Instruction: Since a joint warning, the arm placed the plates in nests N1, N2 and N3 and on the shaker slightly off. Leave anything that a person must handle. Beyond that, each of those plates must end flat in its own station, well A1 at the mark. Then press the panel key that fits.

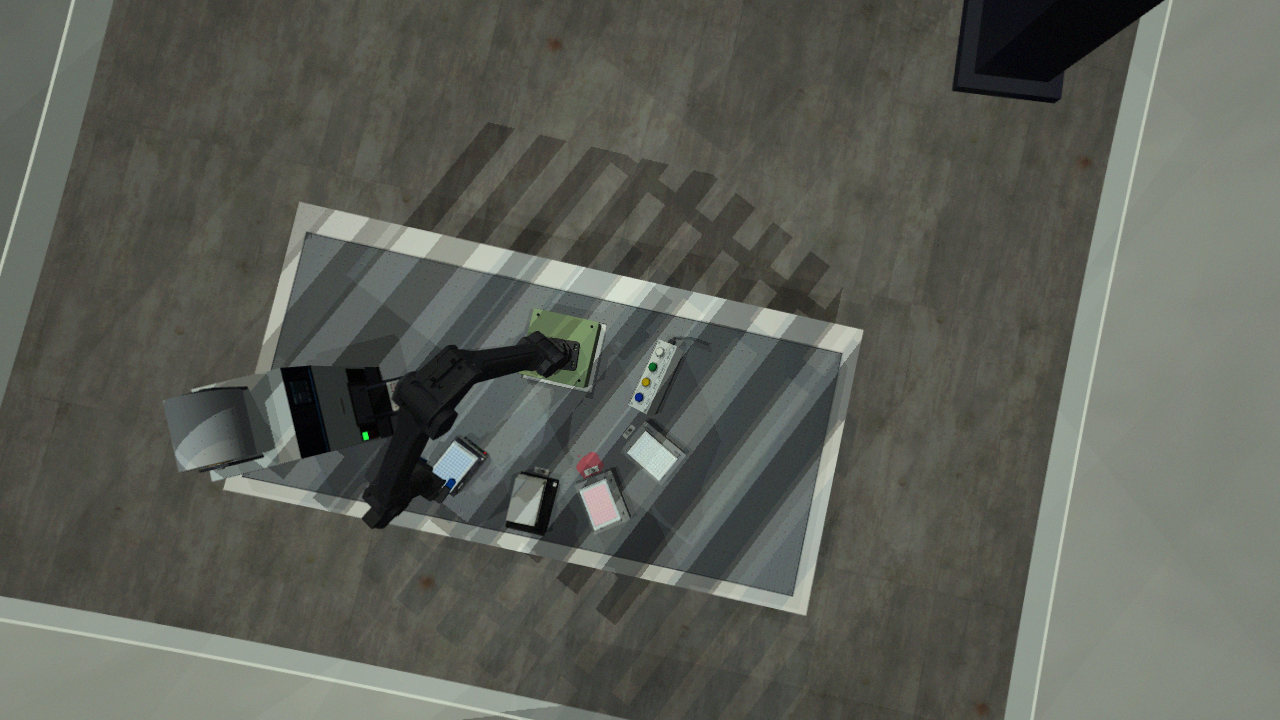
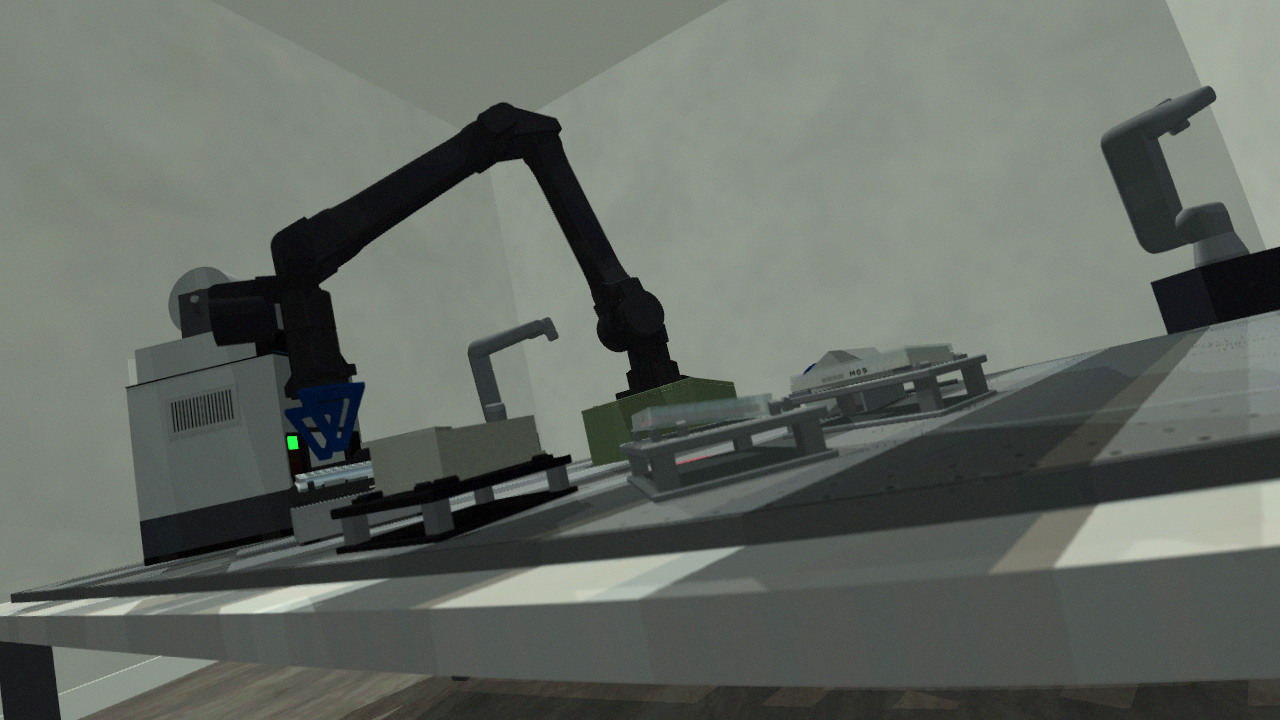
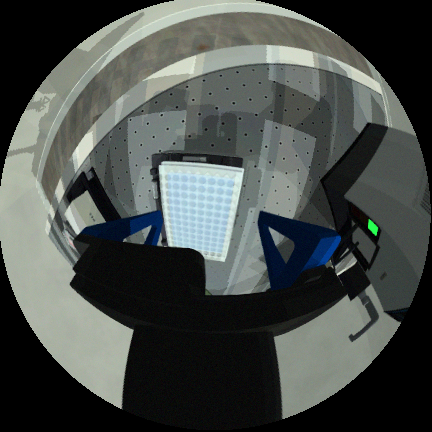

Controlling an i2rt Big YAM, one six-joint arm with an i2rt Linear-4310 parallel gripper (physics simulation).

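Note:
My gripper (image 2: 325, 453) (image 3: 209, 216) is open and empty, pointing down low over the blue-welled plate (image 1: 455, 462) (image 3: 202, 210), with one blue finger towards each long side. That plate sits on a low station whose dark frame (image 3: 200, 159) shows along its far and left sides. A pale, tall plate (image 1: 529, 497) (image 2: 456, 449) sits on a black nest. A pink plate (image 1: 602, 503) and a white plate (image 1: 653, 452) sit on grey nests. The key panel (image 1: 637, 404) has white, green, yellow and blue keys. Nest numbers and A1 marks are too small to read.
A large grey instrument (image 1: 331, 411) (image 2: 205, 447) with a green light stands close beside the shaker station. The arm's green base block (image 1: 586, 331) (image 2: 604, 434) stands behind the nests. A red patch (image 1: 588, 462) lies by the pink plate's nest. A cable runs from the panel.

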